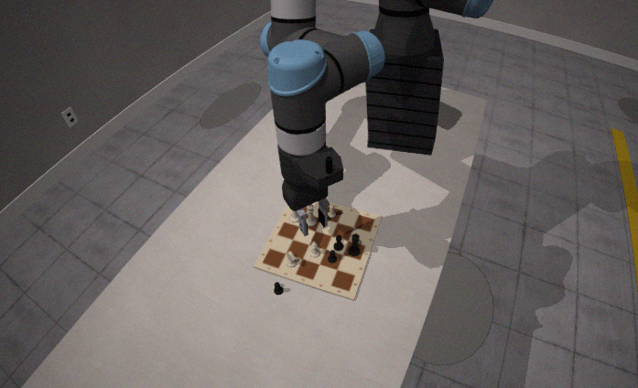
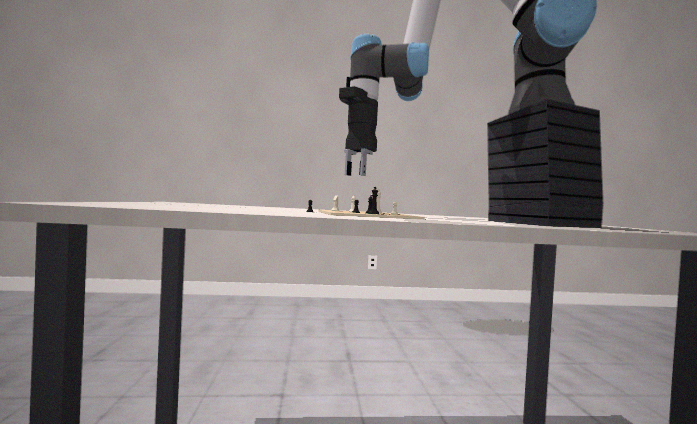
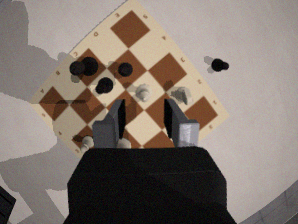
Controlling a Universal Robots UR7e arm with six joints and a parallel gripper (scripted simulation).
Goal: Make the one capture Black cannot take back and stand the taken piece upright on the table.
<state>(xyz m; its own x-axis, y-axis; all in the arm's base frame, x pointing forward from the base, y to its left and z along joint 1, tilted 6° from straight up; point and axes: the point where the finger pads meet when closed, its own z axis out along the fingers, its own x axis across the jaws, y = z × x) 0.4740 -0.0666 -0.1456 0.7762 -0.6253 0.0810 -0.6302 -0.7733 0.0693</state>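
My hand is 30 mm past the chessboard and 110 mm above it. The rest, counted from my hand: black king (30 mm behind, 80 mm to the left, 80 mm below).
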